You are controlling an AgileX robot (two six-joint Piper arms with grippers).
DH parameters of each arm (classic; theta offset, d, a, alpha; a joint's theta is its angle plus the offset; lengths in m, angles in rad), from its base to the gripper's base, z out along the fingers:
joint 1: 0 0.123 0 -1.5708
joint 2: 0.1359 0 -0.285 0
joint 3: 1.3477 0 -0.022 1.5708
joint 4: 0 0.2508 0 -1.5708
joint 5: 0 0 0.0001 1.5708
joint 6: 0 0.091 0 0
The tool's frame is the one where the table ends.
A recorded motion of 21 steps. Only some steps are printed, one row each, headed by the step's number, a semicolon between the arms.
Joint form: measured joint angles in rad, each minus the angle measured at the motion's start. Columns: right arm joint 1, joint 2, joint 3, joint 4, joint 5, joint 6; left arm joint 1, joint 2, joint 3, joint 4, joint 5, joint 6.
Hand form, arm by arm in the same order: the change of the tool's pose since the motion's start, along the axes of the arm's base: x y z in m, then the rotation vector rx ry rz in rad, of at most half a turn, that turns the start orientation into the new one. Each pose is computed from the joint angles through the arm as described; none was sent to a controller.
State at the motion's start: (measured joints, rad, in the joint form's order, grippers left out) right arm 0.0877 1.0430 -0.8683 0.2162 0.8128 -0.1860; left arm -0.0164 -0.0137 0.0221 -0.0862 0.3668 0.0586
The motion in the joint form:
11: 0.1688 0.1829 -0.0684 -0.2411 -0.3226 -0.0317; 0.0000 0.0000 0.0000 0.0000 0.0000 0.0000
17: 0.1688 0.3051 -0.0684 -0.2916 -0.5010 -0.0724; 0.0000 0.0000 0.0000 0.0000 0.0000 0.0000
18: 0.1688 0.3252 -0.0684 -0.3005 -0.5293 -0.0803; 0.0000 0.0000 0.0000 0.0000 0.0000 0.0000
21: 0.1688 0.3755 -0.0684 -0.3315 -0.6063 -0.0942; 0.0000 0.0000 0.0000 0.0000 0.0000 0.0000
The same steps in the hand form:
11: 0.0552 0.0336 -0.0017 -0.2230 -0.2523 0.1938; 0.0000 0.0000 0.0000 0.0000 0.0000 0.0000
17: 0.0867 0.0407 -0.0227 -0.2860 -0.3248 0.2402; 0.0000 0.0000 0.0000 0.0000 0.0000 0.0000
18: 0.0914 0.0419 -0.0266 -0.2973 -0.3361 0.2502; 0.0000 0.0000 0.0000 0.0000 0.0000 0.0000
21: 0.1032 0.0450 -0.0361 -0.3269 -0.3709 0.2763; 0.0000 0.0000 0.0000 0.0000 0.0000 0.0000

